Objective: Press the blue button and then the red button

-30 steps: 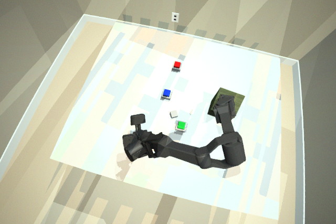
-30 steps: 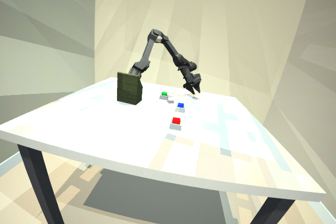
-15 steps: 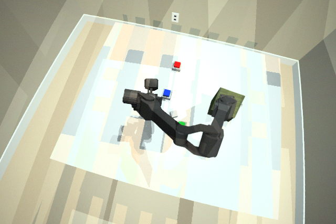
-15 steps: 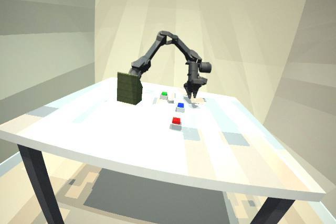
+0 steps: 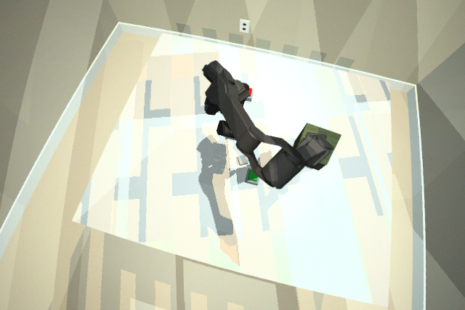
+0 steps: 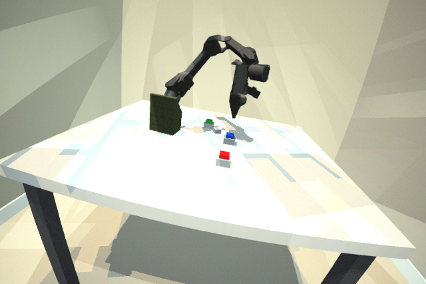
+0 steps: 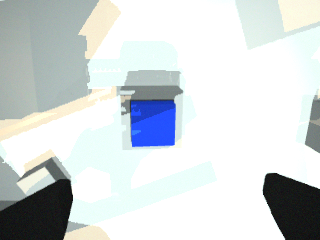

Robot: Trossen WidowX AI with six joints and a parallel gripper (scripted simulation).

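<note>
Now: the blue button 90 mm below my gripper tip. Also, from my gripper tip: red button 180 mm to the right, 90 mm below, 20 mm behind; then green button 150 mm to the left, 110 mm behind, 90 mm below; then small grey block 110 mm below, 100 mm to the left, 60 mm behind.
</note>
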